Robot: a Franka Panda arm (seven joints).
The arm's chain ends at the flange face. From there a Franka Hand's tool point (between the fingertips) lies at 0.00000 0.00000 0.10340 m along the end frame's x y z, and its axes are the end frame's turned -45 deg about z.
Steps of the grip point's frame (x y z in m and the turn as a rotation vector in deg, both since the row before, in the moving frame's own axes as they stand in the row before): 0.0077, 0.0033, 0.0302, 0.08, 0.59, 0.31; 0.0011, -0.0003, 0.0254, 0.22, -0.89, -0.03; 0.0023, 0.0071, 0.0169, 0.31, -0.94, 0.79; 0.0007, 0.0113, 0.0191, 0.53, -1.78, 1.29; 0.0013, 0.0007, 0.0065, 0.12, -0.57, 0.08
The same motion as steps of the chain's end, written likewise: 0.0071, -0.0023, 0.0302, 0.47, 0.36, 0.31; 0.0020, -0.0018, 0.0254, -0.47, -0.78, -0.03; 0.0082, 0.0026, 0.0169, -0.45, -0.88, 0.79; 0.0115, 0.0059, 0.0192, -0.88, -1.63, 1.29; 0.0023, -0.0010, 0.0065, -0.32, -0.49, 0.08
